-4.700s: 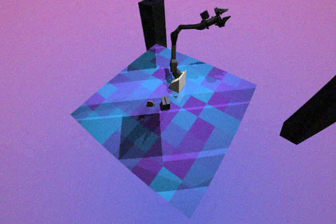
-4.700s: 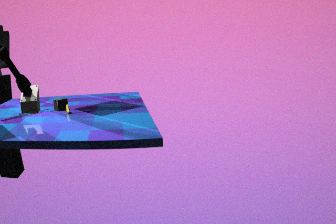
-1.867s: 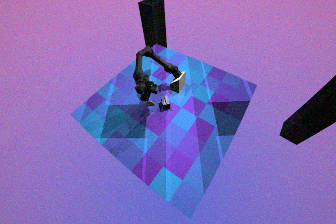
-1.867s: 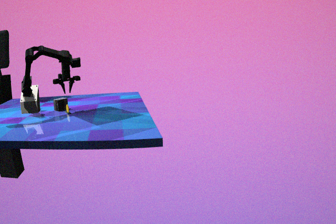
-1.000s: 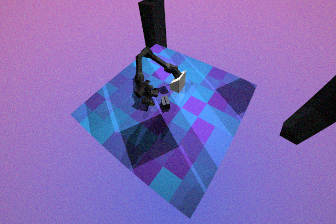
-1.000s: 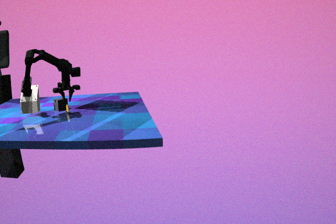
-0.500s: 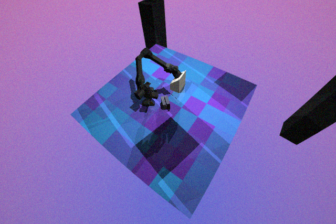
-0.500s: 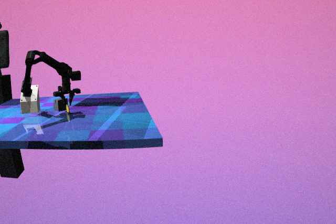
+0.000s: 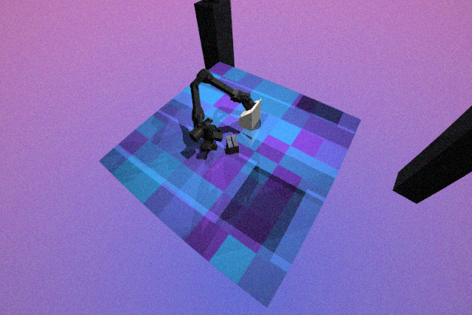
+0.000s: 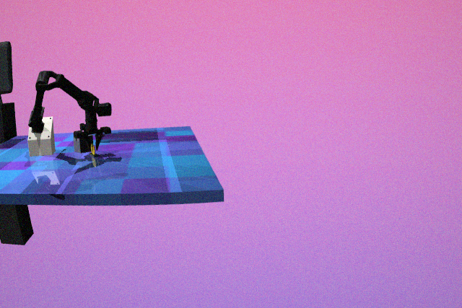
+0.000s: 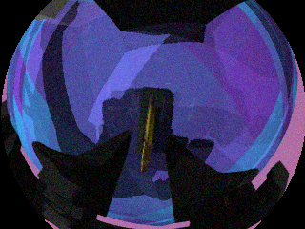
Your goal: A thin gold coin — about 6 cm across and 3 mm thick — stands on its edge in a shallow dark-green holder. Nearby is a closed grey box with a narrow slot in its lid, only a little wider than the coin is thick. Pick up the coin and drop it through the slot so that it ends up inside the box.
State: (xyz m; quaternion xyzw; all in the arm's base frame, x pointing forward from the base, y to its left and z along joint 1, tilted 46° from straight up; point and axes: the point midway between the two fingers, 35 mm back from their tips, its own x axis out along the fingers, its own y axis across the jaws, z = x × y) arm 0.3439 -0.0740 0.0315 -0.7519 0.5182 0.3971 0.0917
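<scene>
My gripper tip is now 10 mm below the gold coin.
</scene>
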